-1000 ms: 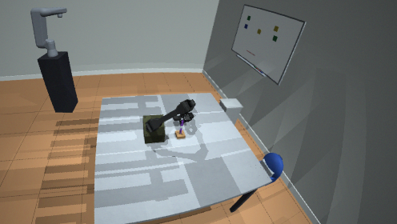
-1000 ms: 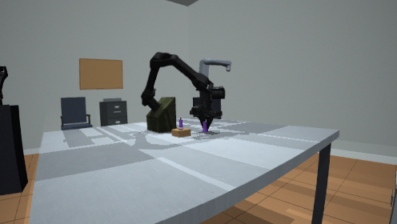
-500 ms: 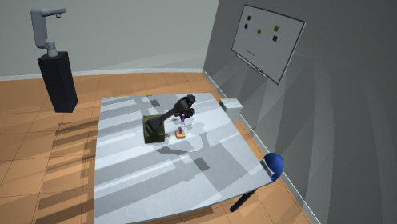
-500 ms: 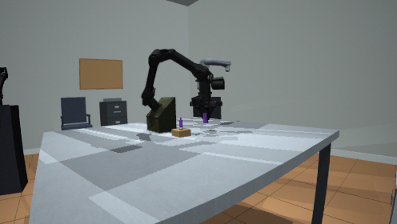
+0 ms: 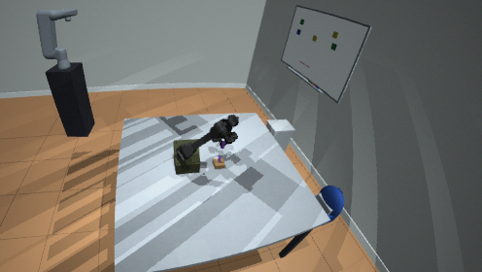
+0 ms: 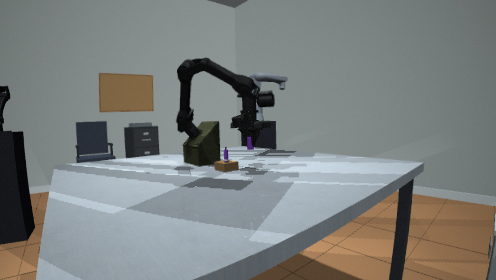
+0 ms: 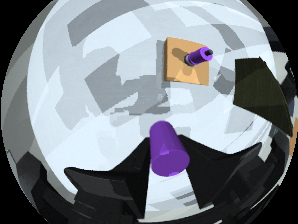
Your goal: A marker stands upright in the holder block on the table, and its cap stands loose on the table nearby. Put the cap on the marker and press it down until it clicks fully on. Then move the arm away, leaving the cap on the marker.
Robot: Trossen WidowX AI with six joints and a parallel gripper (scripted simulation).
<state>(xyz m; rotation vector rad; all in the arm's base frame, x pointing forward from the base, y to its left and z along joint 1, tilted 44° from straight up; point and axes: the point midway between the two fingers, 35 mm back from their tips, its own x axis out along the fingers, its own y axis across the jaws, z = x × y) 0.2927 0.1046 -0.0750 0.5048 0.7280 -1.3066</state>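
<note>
The tan holder block is 3 cm behind my gripper tip, 10 cm to the right of it and 8 cm below it. The rest, counted from my gripper tip: purple cap 1 cm above.
</note>
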